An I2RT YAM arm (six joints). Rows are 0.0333 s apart.
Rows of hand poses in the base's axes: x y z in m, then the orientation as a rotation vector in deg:
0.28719 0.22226 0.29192 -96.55 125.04 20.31
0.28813 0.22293 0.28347 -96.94 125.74 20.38
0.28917 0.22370 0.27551 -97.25 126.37 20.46
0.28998 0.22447 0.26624 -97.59 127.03 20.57
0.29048 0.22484 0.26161 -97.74 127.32 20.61
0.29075 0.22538 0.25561 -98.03 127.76 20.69
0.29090 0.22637 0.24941 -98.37 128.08 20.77
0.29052 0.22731 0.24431 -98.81 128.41 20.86
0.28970 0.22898 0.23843 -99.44 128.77 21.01
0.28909 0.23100 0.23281 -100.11 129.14 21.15
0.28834 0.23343 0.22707 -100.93 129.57 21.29
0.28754 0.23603 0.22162 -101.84 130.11 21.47
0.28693 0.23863 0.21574 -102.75 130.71 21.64
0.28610 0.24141 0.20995 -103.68 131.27 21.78
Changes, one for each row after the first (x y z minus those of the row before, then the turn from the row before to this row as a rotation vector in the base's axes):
0.00094 0.00067 -0.00845 -0.49 0.63 0.02
0.00104 0.00077 -0.00796 -0.42 0.56 -0.01
0.00081 0.00077 -0.00927 -0.43 0.61 0.00
0.00050 0.00037 -0.00463 -0.19 0.26 0.00
0.00027 0.00054 -0.00600 -0.31 0.43 0.04
0.00015 0.00099 -0.00620 -0.27 0.37 0.11
-0.00038 0.00094 -0.00510 -0.32 0.41 0.17
-0.00082 0.00167 -0.00588 -0.39 0.53 0.28
-0.00061 0.00202 -0.00562 -0.41 0.54 0.30
-0.00075 0.00243 -0.00574 -0.51 0.63 0.37
-0.00080 0.00260 -0.00545 -0.59 0.76 0.39
-0.00061 0.00260 -0.00588 -0.62 0.79 0.37
-0.00083 0.00278 -0.00579 -0.63 0.76 0.39

